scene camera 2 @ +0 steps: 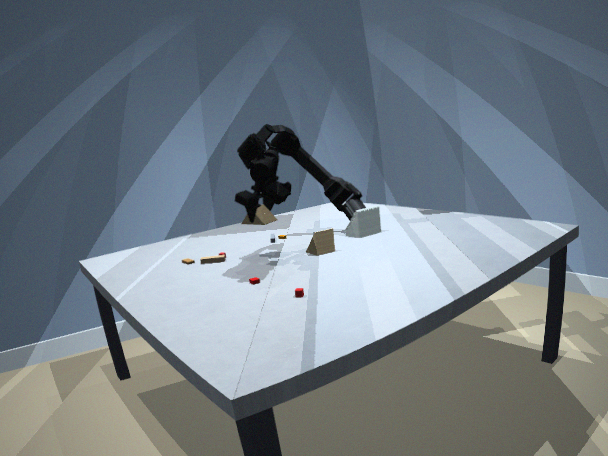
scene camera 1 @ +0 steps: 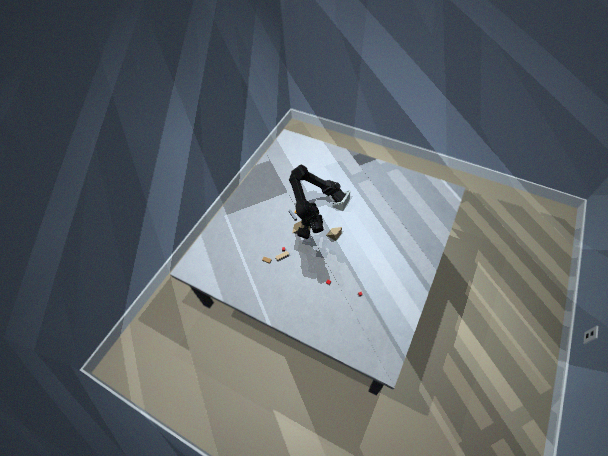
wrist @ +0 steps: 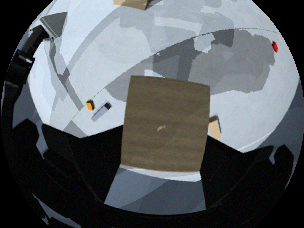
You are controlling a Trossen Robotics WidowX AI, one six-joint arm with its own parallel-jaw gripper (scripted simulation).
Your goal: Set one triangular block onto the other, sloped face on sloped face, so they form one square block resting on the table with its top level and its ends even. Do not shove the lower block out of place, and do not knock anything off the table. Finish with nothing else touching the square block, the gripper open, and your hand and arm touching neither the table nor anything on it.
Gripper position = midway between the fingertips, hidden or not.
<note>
In view: my gripper (scene camera 2: 258, 219).
My gripper shows as well in the wrist view (wrist: 163, 131).
</note>
